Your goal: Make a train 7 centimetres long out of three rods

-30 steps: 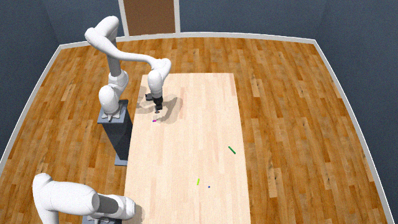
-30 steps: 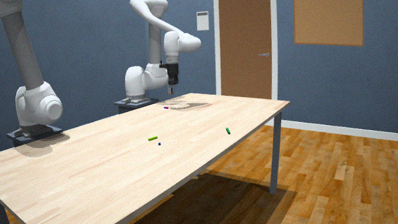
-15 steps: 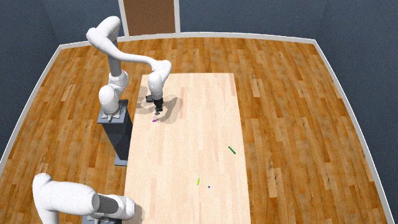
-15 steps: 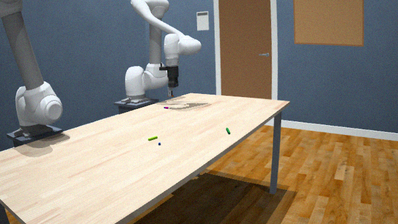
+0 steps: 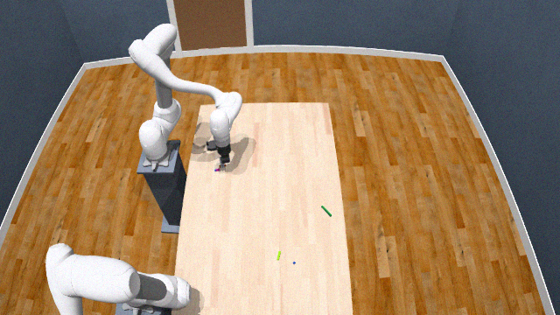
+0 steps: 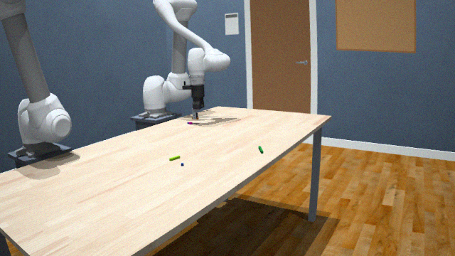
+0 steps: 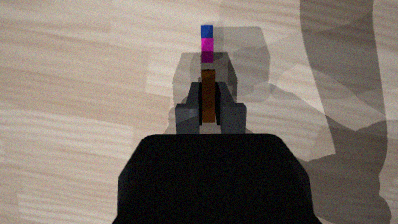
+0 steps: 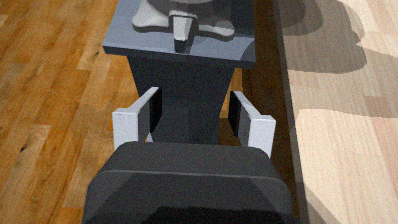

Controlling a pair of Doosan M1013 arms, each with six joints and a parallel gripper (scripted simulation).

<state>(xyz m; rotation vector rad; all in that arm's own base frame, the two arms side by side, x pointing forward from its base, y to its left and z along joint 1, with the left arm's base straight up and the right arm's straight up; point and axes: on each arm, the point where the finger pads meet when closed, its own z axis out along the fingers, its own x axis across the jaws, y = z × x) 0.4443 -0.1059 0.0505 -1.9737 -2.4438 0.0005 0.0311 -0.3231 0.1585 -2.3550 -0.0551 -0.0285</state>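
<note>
The magenta rod lies 50 mm below my left hand, 30 mm behind it and 10 mm to the right of it. Also, from my left hand: orange rod: 20 mm below; lime rod: 560 mm to the right, 290 mm ahead, 50 mm below; green rod: 560 mm ahead, 320 mm to the right, 50 mm below.
</note>
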